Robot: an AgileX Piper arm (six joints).
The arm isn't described. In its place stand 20 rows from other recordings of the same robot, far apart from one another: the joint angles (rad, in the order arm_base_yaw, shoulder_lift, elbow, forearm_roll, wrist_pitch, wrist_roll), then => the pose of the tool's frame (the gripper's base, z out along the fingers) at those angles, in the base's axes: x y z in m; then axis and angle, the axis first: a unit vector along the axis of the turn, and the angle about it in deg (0 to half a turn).
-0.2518, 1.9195, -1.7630, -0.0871, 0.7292, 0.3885 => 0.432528 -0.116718 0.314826 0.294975 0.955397 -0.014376 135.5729
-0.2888, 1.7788, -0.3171, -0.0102, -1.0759, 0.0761 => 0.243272 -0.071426 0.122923 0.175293 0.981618 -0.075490 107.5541
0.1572, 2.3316, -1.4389, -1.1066, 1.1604, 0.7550 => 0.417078 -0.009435 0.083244 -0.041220 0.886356 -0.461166 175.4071
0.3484, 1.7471, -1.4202, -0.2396, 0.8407, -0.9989 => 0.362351 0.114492 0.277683 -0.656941 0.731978 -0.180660 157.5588
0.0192, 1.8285, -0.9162, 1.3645, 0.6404, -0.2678 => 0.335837 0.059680 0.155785 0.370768 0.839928 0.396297 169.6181
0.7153, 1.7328, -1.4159, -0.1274, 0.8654, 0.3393 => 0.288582 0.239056 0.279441 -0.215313 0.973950 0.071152 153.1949
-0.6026, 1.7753, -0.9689, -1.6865, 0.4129, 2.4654 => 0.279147 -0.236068 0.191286 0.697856 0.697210 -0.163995 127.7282
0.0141, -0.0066, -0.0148, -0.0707, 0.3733, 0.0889 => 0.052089 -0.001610 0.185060 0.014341 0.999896 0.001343 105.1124
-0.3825, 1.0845, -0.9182, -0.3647, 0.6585, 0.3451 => 0.198078 -0.101098 0.335266 0.260567 0.948204 -0.181694 133.4815
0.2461, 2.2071, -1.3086, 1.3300, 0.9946, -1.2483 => 0.378052 0.171371 0.112002 -0.244293 0.850670 0.465490 163.0974
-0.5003, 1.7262, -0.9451, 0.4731, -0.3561, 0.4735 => 0.319750 -0.191279 0.219721 0.691119 0.719912 0.063879 111.4951
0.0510, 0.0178, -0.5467, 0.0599, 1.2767, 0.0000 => -0.018204 0.004291 0.273768 -0.030810 0.998496 0.045342 127.9889
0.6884, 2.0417, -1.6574, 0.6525, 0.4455, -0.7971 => 0.354122 0.322148 0.250928 -0.470399 0.848844 0.241225 133.6216
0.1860, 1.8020, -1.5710, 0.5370, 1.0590, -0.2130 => 0.373754 0.111631 0.301008 -0.105861 0.961690 0.252876 159.2858
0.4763, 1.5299, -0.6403, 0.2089, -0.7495, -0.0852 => 0.278740 0.129339 0.235980 -0.134582 0.974287 0.180698 95.6845
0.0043, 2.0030, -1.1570, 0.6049, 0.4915, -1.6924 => 0.384246 0.026076 0.125847 -0.566414 0.824096 0.006393 152.6711
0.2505, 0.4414, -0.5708, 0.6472, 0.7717, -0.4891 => 0.064052 0.055885 0.318493 -0.246465 0.926384 0.284724 120.7879
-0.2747, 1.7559, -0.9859, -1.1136, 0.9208, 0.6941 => 0.291222 -0.149609 0.192753 0.106471 0.905716 -0.410296 171.6438
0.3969, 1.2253, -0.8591, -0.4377, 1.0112, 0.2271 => 0.210928 0.052966 0.273420 -0.173214 0.973460 -0.149572 158.0028
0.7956, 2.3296, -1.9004, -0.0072, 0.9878, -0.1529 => 0.341676 0.347938 0.149606 -0.457827 0.888346 0.035144 166.7844
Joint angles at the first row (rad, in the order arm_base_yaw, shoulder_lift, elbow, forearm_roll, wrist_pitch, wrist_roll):
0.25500, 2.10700, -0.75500, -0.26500, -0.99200, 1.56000
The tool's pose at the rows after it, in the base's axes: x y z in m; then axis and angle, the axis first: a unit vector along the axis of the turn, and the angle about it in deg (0 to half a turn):
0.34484 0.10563 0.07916 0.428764 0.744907 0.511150 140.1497
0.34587 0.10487 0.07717 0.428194 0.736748 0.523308 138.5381
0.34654 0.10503 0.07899 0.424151 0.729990 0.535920 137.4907
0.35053 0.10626 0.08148 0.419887 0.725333 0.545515 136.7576
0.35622 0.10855 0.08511 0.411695 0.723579 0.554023 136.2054
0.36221 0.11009 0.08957 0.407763 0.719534 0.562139 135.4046
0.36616 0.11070 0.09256 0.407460 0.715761 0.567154 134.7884
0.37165 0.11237 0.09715 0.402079 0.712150 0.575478 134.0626
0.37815 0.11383 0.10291 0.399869 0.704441 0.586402 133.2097
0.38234 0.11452 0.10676 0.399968 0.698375 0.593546 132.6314
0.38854 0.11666 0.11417 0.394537 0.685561 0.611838 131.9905
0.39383 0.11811 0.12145 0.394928 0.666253 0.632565 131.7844
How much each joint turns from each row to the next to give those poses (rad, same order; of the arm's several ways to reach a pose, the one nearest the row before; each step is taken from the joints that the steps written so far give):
0.00001, 0.02599, -0.00602, 0.06201, 0.01303, -0.02400
0.00000, 0.01900, 0.00000, 0.02000, -0.05500, -0.01500
-0.00001, 0.00400, 0.00002, 0.00399, -0.03702, -0.00400
0.00002, 0.00402, -0.01600, -0.00098, -0.01303, -0.00001
-0.00001, 0.00199, -0.02500, -0.01001, 0.00102, 0.00001
-0.00001, 0.00002, -0.02500, -0.00001, 0.00198, 0.00000
-0.00002, -0.00001, -0.01600, 0.00498, 0.00101, 0.00001
0.00001, 0.00000, -0.02401, -0.00299, 0.00101, -0.00001
0.00001, 0.00000, -0.02800, 0.00301, -0.00099, 0.00500
-0.00001, -0.00001, -0.01798, 0.00499, -0.00102, 0.00400
0.00001, -0.00002, -0.02900, -0.00499, -0.01399, 0.01600
0.00000, 0.00003, -0.02501, 0.00100, -0.02002, 0.03000

